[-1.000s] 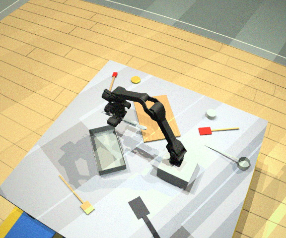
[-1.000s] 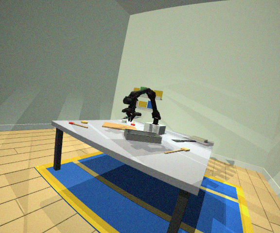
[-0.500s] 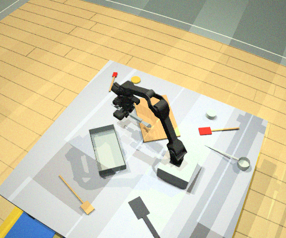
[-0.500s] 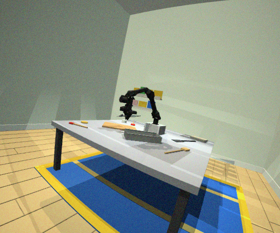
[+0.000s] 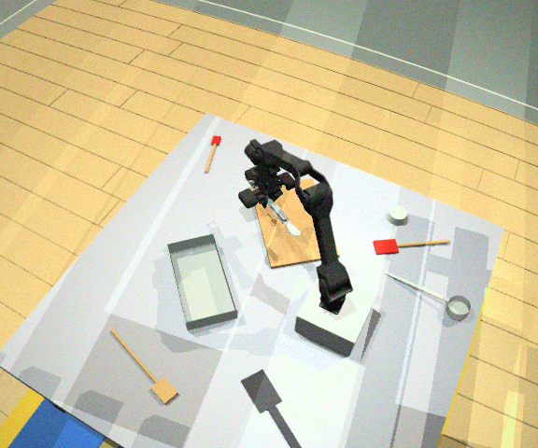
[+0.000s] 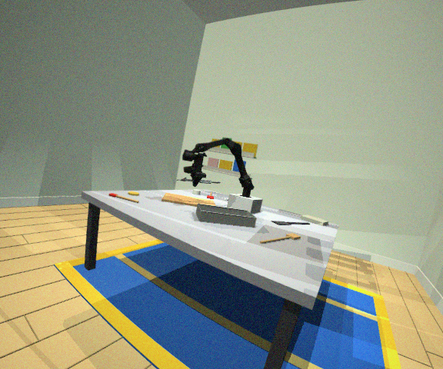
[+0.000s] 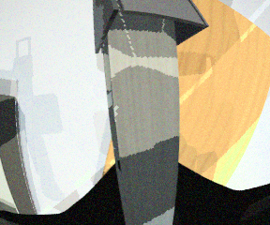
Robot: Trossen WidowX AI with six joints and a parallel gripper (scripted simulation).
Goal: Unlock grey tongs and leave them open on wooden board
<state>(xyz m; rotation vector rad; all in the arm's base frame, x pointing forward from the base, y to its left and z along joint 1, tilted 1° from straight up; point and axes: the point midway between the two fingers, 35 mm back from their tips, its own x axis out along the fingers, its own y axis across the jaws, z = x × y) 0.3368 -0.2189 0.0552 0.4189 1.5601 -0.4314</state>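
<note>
My gripper tip is 7 cm past the wooden board, 7 cm to the left of it and 12 cm above it. The rest, counted from my gripper tip: roasting tin: 8 cm ahead, 30 cm to the left, 10 cm below; then dark spatula: 33 cm behind, 58 cm to the left, 12 cm below.
</note>
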